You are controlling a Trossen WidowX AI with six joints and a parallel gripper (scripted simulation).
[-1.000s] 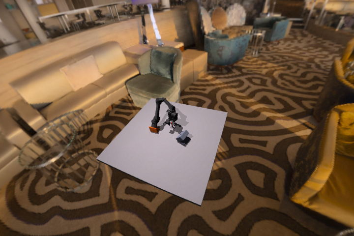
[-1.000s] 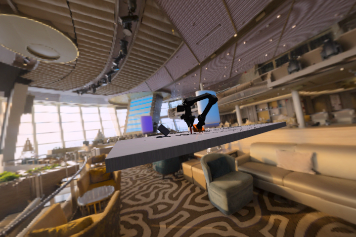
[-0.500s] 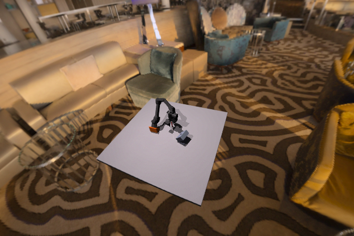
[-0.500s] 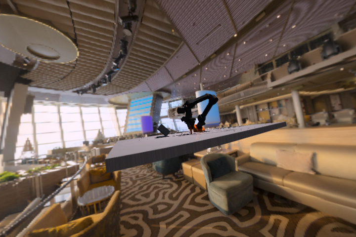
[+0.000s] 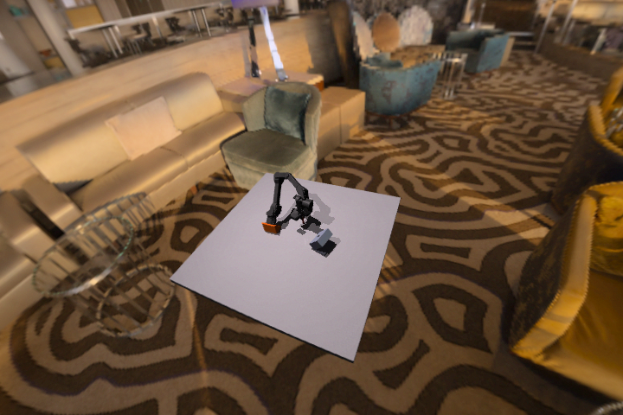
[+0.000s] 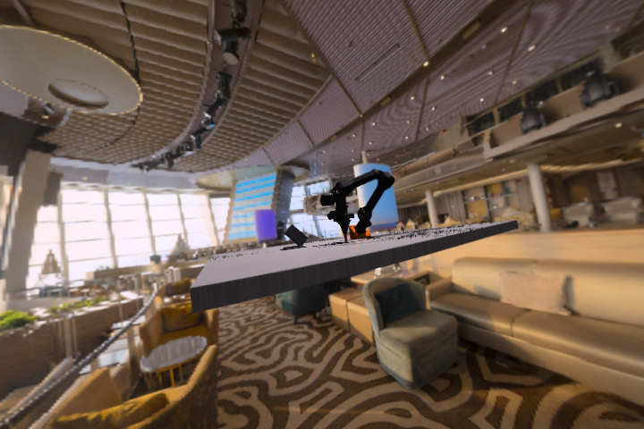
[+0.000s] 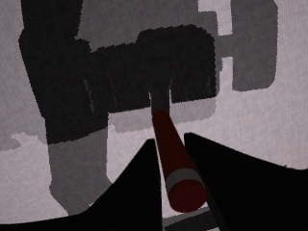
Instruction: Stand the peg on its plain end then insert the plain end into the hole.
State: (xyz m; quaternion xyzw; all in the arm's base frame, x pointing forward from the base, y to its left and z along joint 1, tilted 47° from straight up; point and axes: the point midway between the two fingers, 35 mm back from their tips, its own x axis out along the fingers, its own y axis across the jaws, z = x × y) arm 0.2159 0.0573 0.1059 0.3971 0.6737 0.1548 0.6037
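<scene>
My gripper tip is now 20 cm short of the sloped panel, 18 cm to the left of it and 3 cm below it. Round my gripper tip: red peg 2 cm above.
</scene>
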